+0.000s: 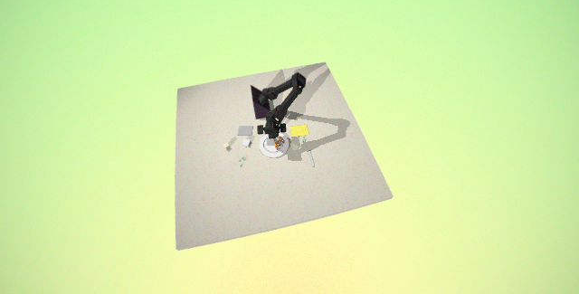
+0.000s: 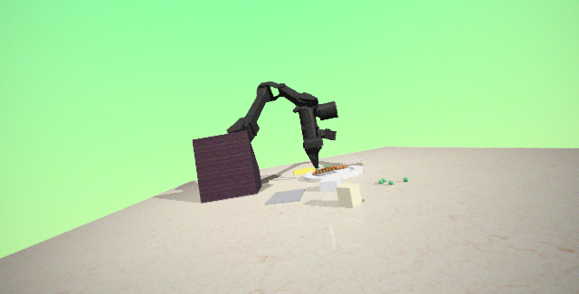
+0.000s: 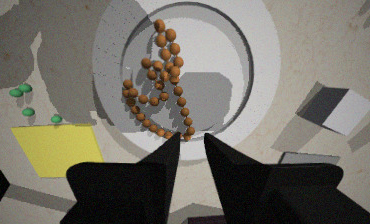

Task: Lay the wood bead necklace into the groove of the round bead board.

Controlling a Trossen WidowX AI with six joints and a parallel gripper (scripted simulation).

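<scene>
Right now the round white bead board is 5 cm ahead of my gripper tip and 2 cm below it. The rest, counted from my gripper tip: thin white strip (22 cm to the left, 20 cm ahead, 3 cm below); yellow card (19 cm to the left, 3 cm below, 3 cm behind); grey flat plate (18 cm to the right, 11 cm behind, 3 cm below).
</scene>
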